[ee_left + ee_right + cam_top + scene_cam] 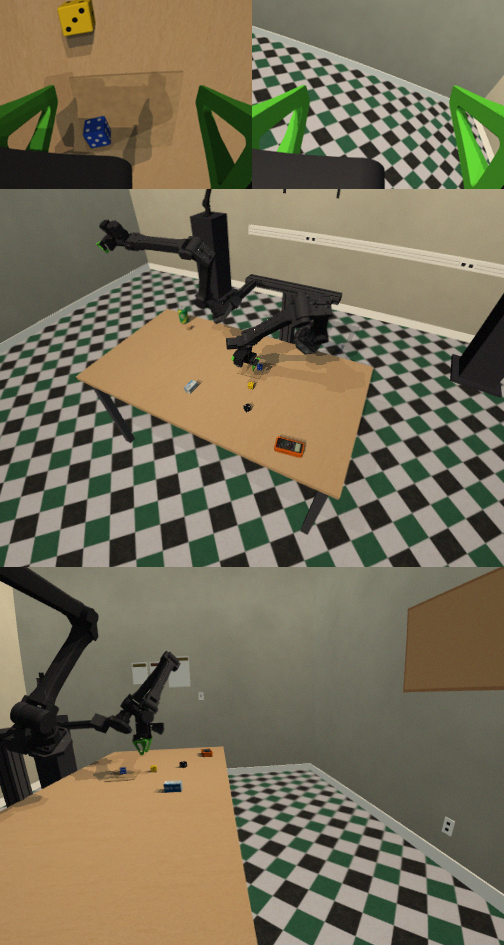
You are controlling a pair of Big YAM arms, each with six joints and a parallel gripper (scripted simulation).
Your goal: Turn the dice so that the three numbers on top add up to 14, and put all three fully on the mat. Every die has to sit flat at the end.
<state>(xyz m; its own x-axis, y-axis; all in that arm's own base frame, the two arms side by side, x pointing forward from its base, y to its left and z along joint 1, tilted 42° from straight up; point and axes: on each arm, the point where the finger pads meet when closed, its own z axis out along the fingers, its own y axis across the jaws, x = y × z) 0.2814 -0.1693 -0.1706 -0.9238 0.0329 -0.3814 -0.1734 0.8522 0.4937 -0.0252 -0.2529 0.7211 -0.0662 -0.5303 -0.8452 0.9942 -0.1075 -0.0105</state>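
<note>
Right now my left hand is 170 mm short of the black die, 110 mm to the right of it and 100 mm above it. The rest, counted from my left hand: blue die (130 mm behind, 10 mm to the left, 100 mm below); then tan mat (120 mm behind, 30 mm to the right, 120 mm below); then yellow die (20 mm ahead, 50 mm to the left, 100 mm below).
</note>
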